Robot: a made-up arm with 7 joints.
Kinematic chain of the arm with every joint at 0, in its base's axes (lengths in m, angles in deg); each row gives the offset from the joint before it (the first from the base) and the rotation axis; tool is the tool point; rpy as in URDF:
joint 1: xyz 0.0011 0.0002 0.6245 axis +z
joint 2: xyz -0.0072 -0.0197 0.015 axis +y
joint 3: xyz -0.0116 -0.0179 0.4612 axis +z
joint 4: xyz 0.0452 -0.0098 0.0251 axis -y
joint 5: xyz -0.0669 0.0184 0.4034 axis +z
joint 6: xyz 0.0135 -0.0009 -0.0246 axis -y
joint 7: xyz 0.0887 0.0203 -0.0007 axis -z
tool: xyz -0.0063 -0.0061 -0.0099 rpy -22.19 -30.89 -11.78
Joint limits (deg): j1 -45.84..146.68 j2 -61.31..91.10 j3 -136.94..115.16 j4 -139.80..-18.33 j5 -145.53..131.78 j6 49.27..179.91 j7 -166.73..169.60
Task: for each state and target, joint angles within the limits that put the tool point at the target. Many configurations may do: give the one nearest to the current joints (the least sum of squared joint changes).
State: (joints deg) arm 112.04 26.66 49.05 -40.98 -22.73 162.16 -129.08
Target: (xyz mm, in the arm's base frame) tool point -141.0 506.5 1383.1
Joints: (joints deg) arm 93.18 31.08 45.70 -33.19 -20.45 165.40 -128.80
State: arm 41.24 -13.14 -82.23 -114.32 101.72 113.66 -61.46
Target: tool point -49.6 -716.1 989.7
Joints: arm 37.90 -40.89 -102.60 -88.45 101.02 112.91 -62.67
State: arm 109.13 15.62 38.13 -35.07 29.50 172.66 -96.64
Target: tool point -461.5 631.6 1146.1
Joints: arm 122.80 49.88 35.65 -30.41 28.46 147.88 -98.77
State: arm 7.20 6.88 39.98 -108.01 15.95 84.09 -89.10
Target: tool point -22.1 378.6 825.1
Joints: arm 28.12 3.46 62.06 -131.88 16.62 78.89 -89.49
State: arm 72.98 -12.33 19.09 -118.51 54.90 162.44 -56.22
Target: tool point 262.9 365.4 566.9
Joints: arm 58.59 39.62 6.18 -139.36 57.51 154.98 -56.71
